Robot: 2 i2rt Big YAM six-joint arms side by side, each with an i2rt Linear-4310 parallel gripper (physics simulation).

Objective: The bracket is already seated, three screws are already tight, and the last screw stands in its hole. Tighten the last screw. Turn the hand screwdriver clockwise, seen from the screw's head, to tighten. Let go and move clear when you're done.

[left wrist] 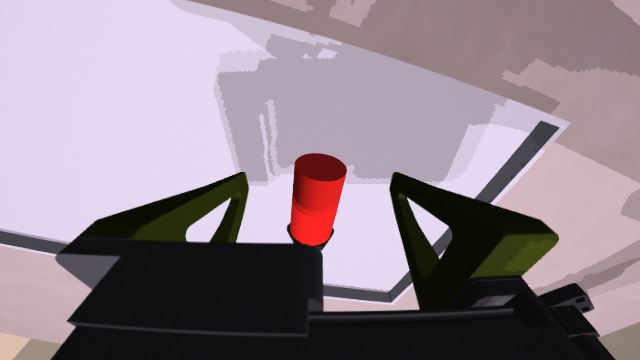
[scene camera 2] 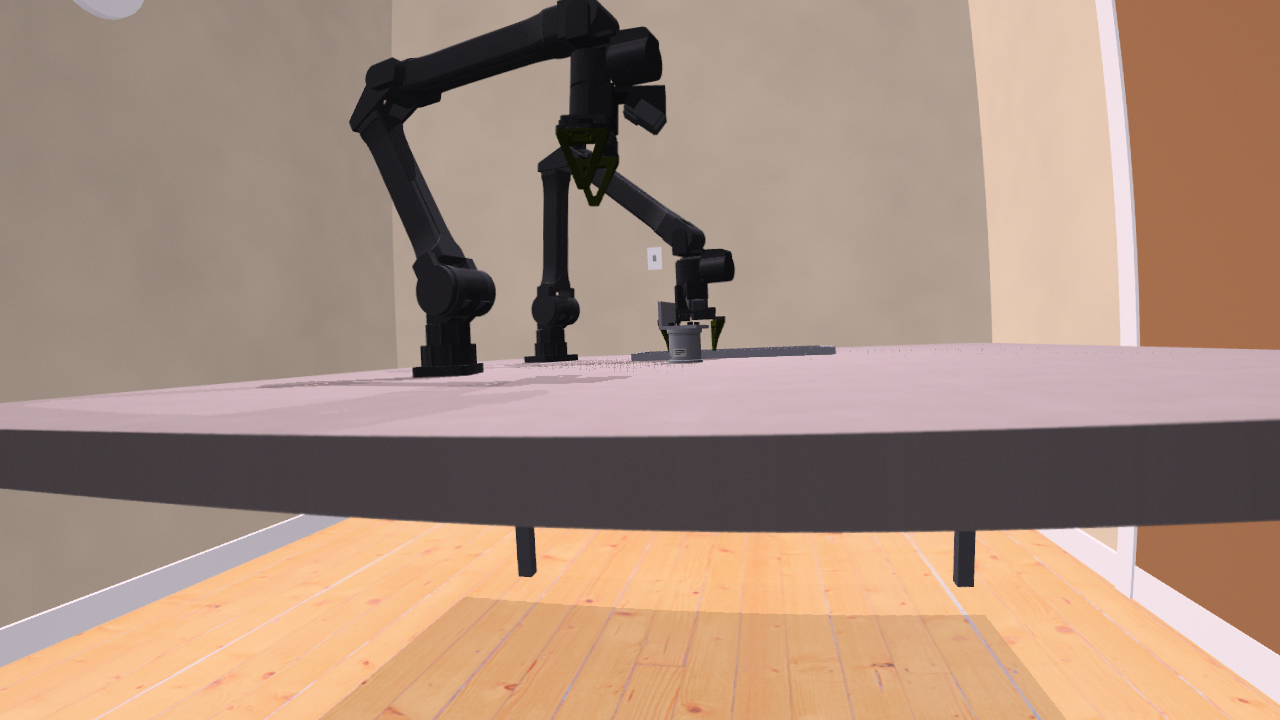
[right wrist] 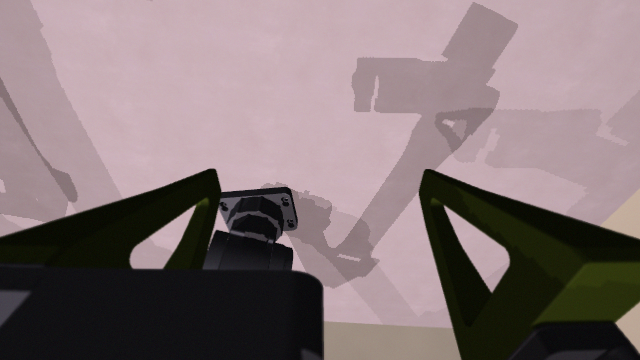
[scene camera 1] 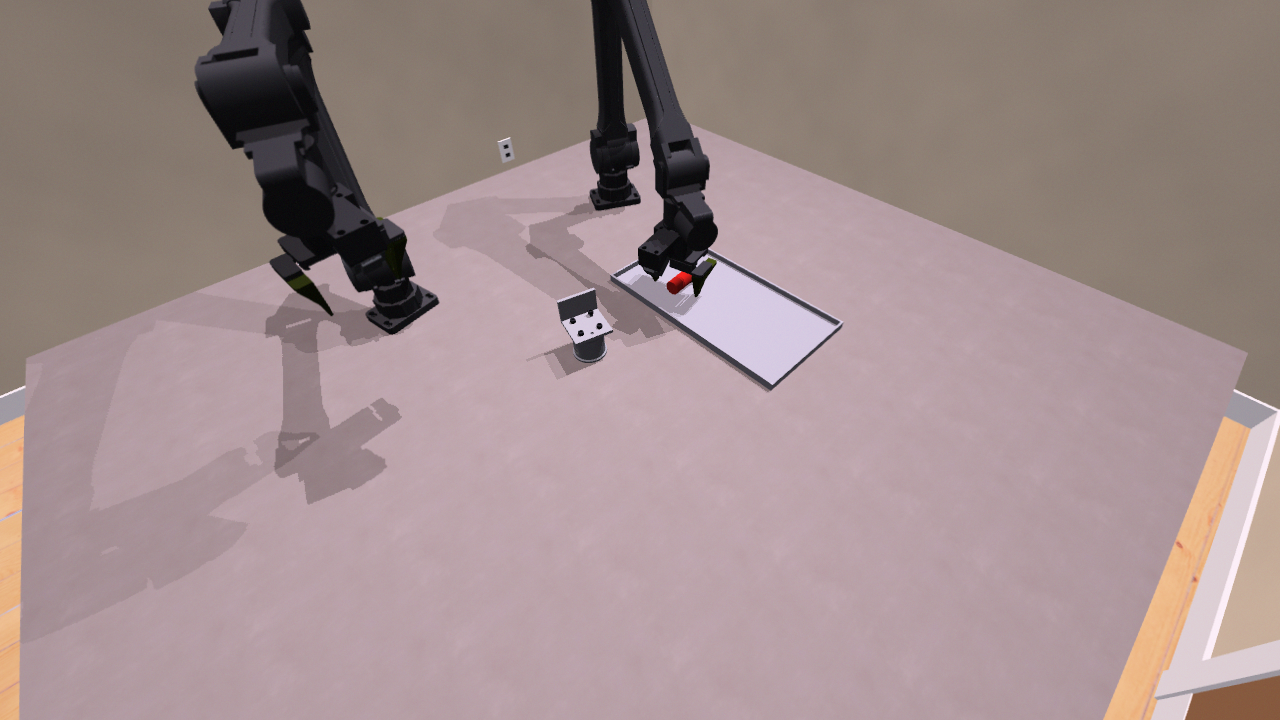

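Seen in the pictures: left gripper, fingertip midpoint: [left wrist: 319, 180] [scene camera 1: 676, 287]; right gripper, fingertip midpoint: [scene camera 2: 589, 198] [right wrist: 320, 180] [scene camera 1: 365, 295]; left arm's base at its link origin: [scene camera 2: 551, 361] [scene camera 1: 615, 199]; right arm's base at its link origin: [scene camera 2: 449, 374] [right wrist: 259, 208] [scene camera 1: 404, 310].
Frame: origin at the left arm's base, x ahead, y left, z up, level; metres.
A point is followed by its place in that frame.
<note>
The hand screwdriver's red handle [scene camera 1: 679, 282] {x 0.416, y 0.033, z 0.030 m} [left wrist: 318, 200] {x 0.408, y 0.028, z 0.033 m} lies over the white tray, between the spread fingers of my left gripper [scene camera 1: 677, 284] {x 0.405, y 0.031, z 0.009 m} [left wrist: 319, 180] {x 0.405, y 0.031, z 0.009 m}, touching neither. Its shaft is hidden in the left wrist view. My left gripper is open, low over the tray. The bracket [scene camera 1: 586, 326] {x 0.524, y -0.178, z 0.066 m} sits on a round grey base [scene camera 1: 588, 348] {x 0.548, y -0.182, z 0.035 m} [scene camera 2: 685, 343] {x 0.536, y -0.200, z 0.034 m}, its upright plate at the back. Dark screw heads [scene camera 1: 580, 333] {x 0.544, y -0.192, z 0.072 m} show on its flat plate; I cannot tell which screw is loose. My right gripper [right wrist: 320, 180] {x 0.560, y -0.469, z 0.240 m} is open and empty, high above the table, far from the bracket.
The white tray [scene camera 1: 760, 335] {x 0.581, y 0.137, z 0.004 m} [left wrist: 100, 125] {x 0.530, y 0.089, z 0.004 m} with a dark rim lies to the right of the bracket in scene camera 1. The right arm's mounting base [scene camera 1: 401, 307] {x 0.336, y -0.508, z 0.041 m} [right wrist: 290, 210] {x 0.332, y -0.558, z 0.016 m} stands behind and left of the bracket; the left arm's base [scene camera 1: 614, 196] {x 0.040, y -0.009, z 0.030 m} stands farther back.
</note>
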